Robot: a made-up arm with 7 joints.
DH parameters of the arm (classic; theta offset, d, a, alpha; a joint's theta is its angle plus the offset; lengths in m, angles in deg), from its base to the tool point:
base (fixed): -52.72 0 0.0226 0
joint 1: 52.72 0.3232 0.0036 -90
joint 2: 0 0.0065 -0.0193 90
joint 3: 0 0.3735 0.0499 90
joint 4: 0 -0.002 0.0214 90
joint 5: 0 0.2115 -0.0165 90
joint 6: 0 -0.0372 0.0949 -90
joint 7: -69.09 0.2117 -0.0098 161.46
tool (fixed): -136.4 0.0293 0 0
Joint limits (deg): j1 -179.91..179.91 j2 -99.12..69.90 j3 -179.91..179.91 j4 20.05..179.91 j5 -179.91..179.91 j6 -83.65..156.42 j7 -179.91..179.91
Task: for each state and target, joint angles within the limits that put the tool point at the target. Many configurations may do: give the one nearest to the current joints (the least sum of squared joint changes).
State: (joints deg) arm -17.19 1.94 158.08 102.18 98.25 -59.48 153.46
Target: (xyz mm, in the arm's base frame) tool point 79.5 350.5 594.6
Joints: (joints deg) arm -41.41 -9.14 143.89 85.97 105.97 -51.01 154.10
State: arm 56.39 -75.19 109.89 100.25 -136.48 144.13 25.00
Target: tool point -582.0 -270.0 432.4
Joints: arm 42.18 -79.58 112.62 101.63 -144.12 122.12 24.22
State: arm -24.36 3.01 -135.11 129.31 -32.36 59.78 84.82
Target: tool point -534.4 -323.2 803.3
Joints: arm 19.77 -39.19 -135.48 158.43 -37.96 29.55 96.00
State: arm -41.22 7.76 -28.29 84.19 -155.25 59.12 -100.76
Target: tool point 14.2 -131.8 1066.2
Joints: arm -40.66 -17.43 -16.63 114.09 -161.01 67.19 -100.32
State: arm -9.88 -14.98 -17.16 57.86 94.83 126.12 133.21
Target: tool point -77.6 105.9 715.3
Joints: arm 4.65 -45.65 -23.44 60.73 97.79 142.74 131.89
